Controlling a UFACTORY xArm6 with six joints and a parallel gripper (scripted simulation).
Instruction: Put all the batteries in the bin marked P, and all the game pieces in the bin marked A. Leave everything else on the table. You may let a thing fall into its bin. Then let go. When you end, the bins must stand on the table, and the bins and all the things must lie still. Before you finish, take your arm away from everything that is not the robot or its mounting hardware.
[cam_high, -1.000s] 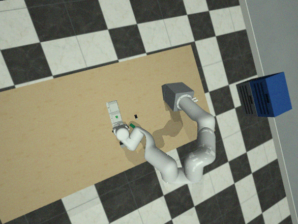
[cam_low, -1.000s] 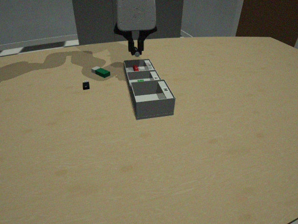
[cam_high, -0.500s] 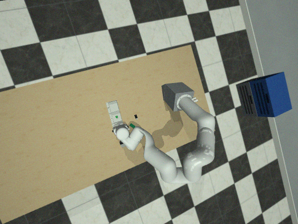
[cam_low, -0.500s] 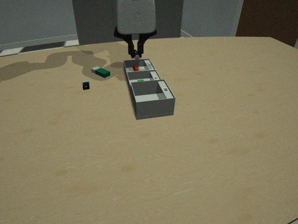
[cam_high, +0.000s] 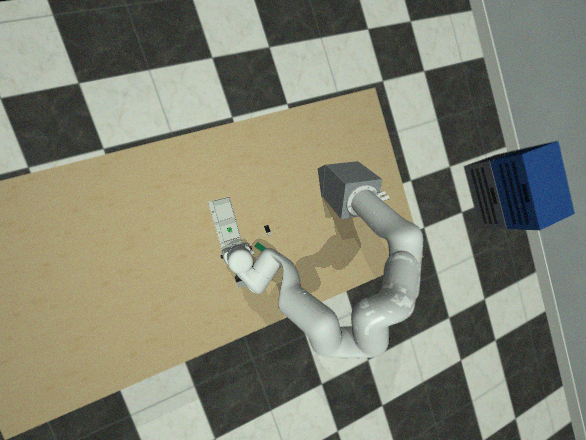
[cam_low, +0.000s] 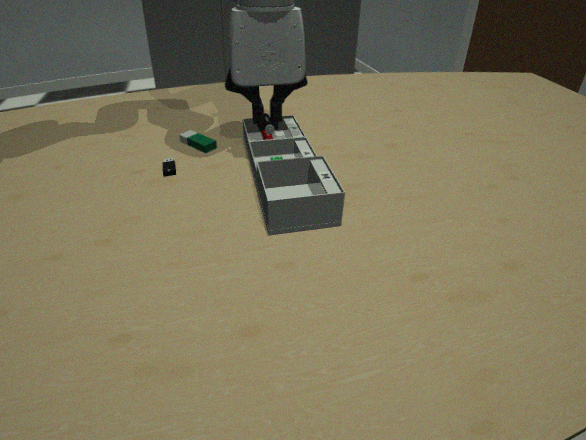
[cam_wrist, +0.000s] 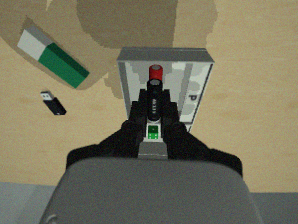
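The black battery lies 2 cm below my hand. The rest, counted from my hand: bin: 8 cm to the right, 3 cm below; red battery: 4 cm below; green die: 1 cm behind, 8 cm to the right, 4 cm below.
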